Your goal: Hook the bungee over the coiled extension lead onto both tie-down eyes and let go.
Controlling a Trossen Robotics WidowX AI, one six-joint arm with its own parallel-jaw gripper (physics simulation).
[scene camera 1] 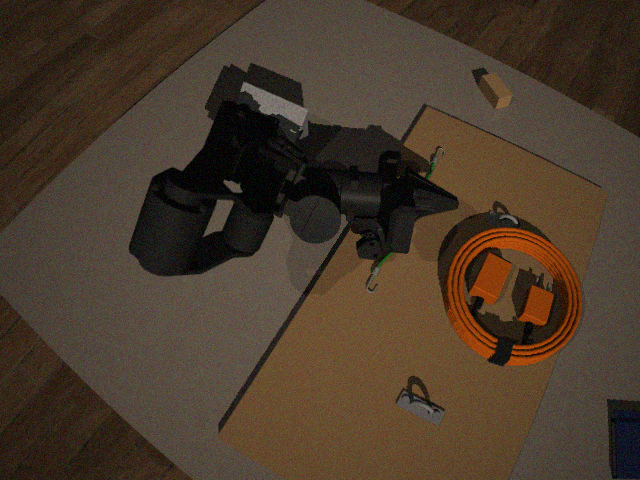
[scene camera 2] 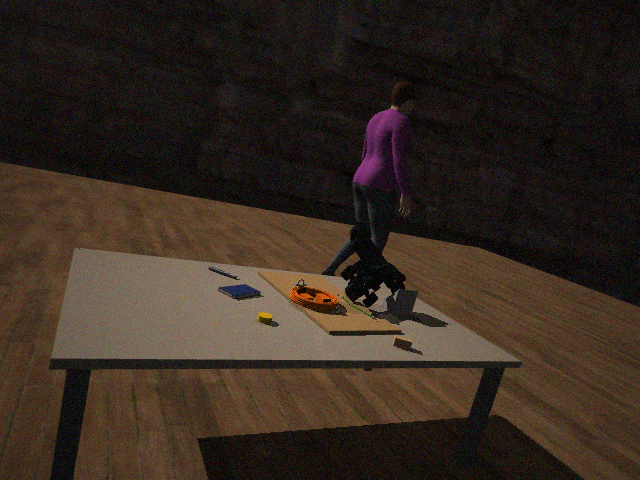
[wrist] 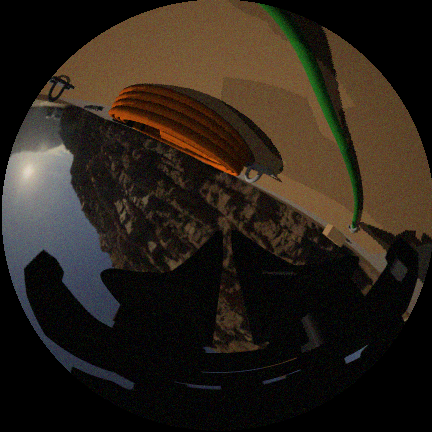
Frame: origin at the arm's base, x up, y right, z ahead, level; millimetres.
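Seen in the pictures: gripper, between the fingertips: [scene camera 1: 457, 202] [scene camera 2: 349, 289] [wrist: 226, 234]; arm's base, origin of its link: [scene camera 1: 256, 134] [scene camera 2: 400, 296].
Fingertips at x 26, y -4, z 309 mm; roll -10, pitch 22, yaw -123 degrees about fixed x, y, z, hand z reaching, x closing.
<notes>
Offsets run from my fingertips to a thing's top centre. Level surfaces: height alone.
The green bungee {dz -62, dx -71, dy -2 mm} [scene camera 1: 385, 259] [scene camera 2: 358, 307] [wrist: 334, 120] lies slack on the brown board {dx -78 mm} [scene camera 1: 347, 371] [scene camera 2: 347, 324] [wrist: 181, 52], with a metal hook at each end. My gripper [scene camera 1: 453, 202] [wrist: 226, 234] lies low over the bungee's middle and is shut. In the wrist view the cord runs past the right of the fingers, not between them. The orange coiled extension lead {dz +122, dx -47, dy +56 mm} [scene camera 1: 461, 295] [scene camera 2: 313, 299] [wrist: 181, 120] lies just beyond the fingertips. One tie-down eye {dz +80, dx -51, dy -54 mm} [scene camera 1: 504, 216] [wrist: 254, 174] stands at the coil's far rim. The other eye {dz +66, dx -51, dy +250 mm} [scene camera 1: 420, 405] [wrist: 58, 86] stands apart on the board.
A small wooden block {dz -15, dx -60, dy -320 mm} [scene camera 1: 495, 89] [scene camera 2: 404, 342] lies off the board near the table corner. A blue book {dz +397, dx -78, dy +165 mm} [scene camera 2: 239, 290], a yellow disc {dz +419, dx -71, dy -88 mm} [scene camera 2: 265, 316] and a pen {dz +380, dx -78, dy +384 mm} [scene camera 2: 223, 272] lie on the table left of the board. A person in purple [scene camera 2: 382, 162] walks behind the table.
</notes>
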